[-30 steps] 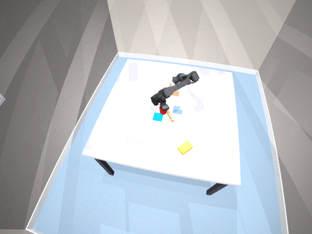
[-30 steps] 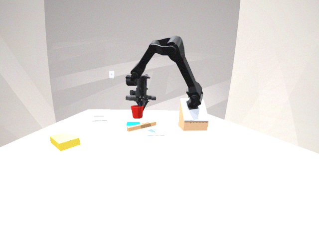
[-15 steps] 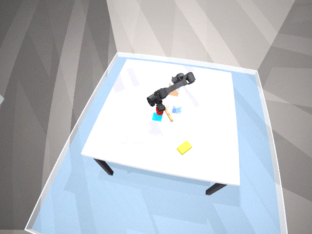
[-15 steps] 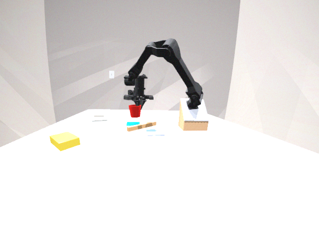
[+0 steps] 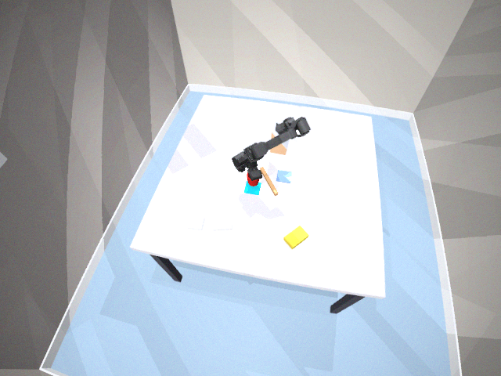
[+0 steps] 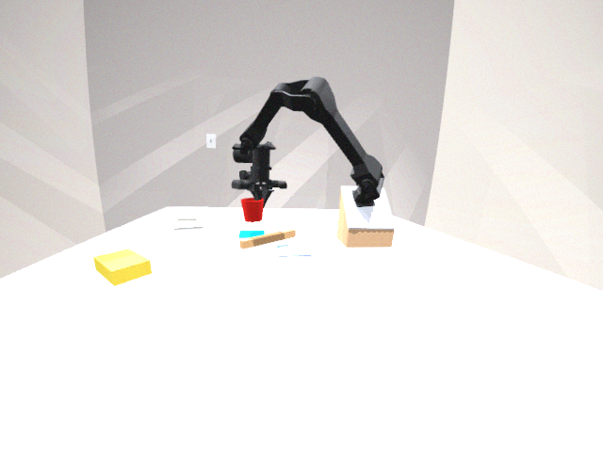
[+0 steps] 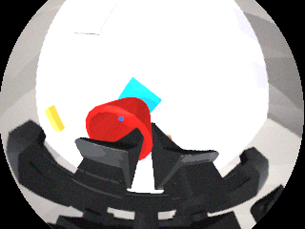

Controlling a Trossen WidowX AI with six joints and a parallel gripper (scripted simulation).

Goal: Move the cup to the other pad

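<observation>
The cyan pad lies 9 cm below my gripper tip, 3 cm ahead of it and 1 cm to the left of it. Also, from my gripper tip: red cup: 3 cm ahead, 1 cm to the left; wooden stick: 10 cm to the left, 8 cm below, 3 cm behind; pale blue pad: 18 cm to the left, 9 cm below, 8 cm behind.
</observation>
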